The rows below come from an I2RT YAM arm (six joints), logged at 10 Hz.
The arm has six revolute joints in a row. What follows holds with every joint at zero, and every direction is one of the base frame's. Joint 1 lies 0.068 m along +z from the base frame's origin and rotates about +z. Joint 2 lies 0.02 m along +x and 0.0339 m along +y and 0.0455 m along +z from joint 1 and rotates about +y. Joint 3 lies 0.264 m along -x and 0.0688 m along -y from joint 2 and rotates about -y. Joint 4 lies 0.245 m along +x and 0.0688 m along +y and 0.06 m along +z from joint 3 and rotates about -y. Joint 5 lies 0.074 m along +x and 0.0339 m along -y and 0.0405 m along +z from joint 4 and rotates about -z. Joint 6 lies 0.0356 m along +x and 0.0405 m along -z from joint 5 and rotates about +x. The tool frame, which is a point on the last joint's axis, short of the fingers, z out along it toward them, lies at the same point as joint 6; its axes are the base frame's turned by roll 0, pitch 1.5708 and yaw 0 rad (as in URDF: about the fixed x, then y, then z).
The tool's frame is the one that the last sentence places.
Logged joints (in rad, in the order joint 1, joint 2, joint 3, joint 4, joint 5, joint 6), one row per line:
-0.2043 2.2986 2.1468 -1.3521 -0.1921 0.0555
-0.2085 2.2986 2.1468 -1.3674 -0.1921 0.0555
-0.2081 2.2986 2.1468 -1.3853 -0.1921 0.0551
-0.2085 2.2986 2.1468 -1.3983 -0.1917 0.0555
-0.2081 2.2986 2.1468 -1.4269 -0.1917 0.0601
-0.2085 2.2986 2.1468 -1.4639 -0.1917 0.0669
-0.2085 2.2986 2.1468 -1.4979 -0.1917 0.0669
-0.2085 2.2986 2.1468 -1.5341 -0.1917 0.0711
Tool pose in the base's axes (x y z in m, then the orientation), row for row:
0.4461 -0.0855 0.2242 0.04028 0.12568 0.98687 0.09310
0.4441 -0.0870 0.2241 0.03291 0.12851 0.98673 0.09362
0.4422 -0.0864 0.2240 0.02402 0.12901 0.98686 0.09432
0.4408 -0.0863 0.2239 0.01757 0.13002 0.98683 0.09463
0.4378 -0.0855 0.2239 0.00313 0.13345 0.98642 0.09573
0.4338 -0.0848 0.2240 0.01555 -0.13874 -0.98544 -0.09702
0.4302 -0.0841 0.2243 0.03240 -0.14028 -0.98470 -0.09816
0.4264 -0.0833 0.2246 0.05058 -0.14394 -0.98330 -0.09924
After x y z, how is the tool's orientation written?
As a quaternion, w x y z.
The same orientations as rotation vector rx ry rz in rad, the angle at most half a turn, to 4 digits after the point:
0.3850 3.0233 0.2852
0.3955 3.0366 0.2881
0.3992 3.0538 0.2919
0.4040 3.0660 0.2940
0.4184 3.0928 0.3001
-0.4316 -3.0656 -0.3018
-0.4318 -3.0313 -0.3022
-0.4382 -2.9934 -0.3021

